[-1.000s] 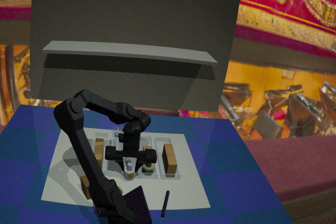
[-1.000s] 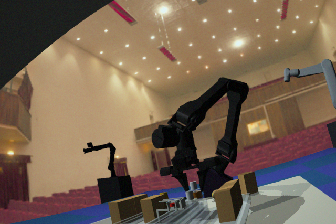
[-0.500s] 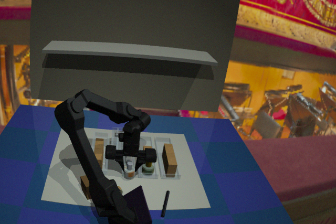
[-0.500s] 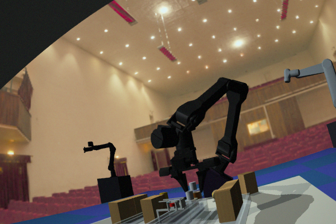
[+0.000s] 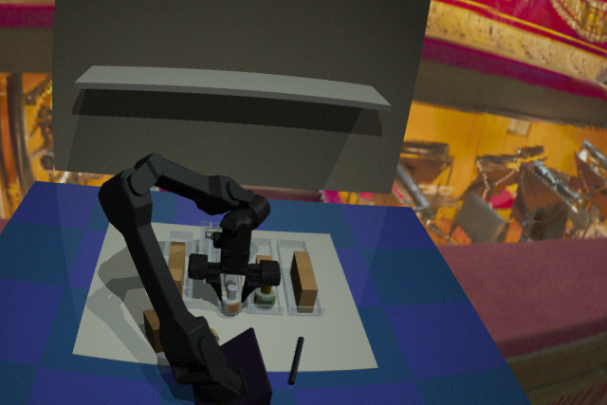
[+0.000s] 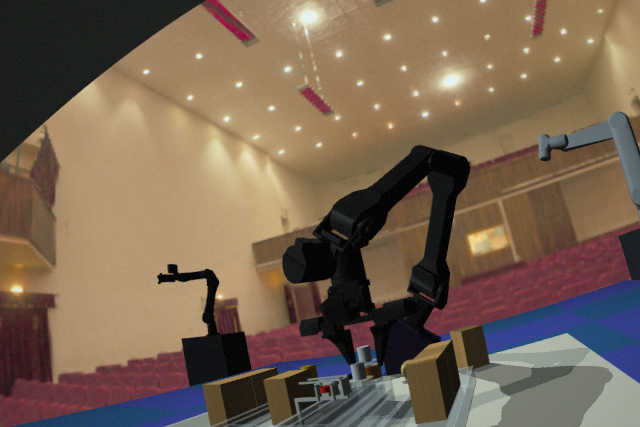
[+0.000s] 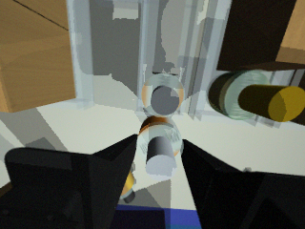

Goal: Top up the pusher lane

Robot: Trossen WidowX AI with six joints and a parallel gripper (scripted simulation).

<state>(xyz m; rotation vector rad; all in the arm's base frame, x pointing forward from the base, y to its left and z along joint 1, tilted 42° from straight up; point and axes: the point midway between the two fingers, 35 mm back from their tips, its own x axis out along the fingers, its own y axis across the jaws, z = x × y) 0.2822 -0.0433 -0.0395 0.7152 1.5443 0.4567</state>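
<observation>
My gripper tip is now 11 cm short of the white mat, 1 cm to the right of it and 5 cm above it. Round my gripper tip: box (8 cm behind, 17 cm to the left, 1 cm below); black rod (15 cm behind, 11 cm to the right, 4 cm below); red part (23 cm ahead, 2 cm above).
</observation>
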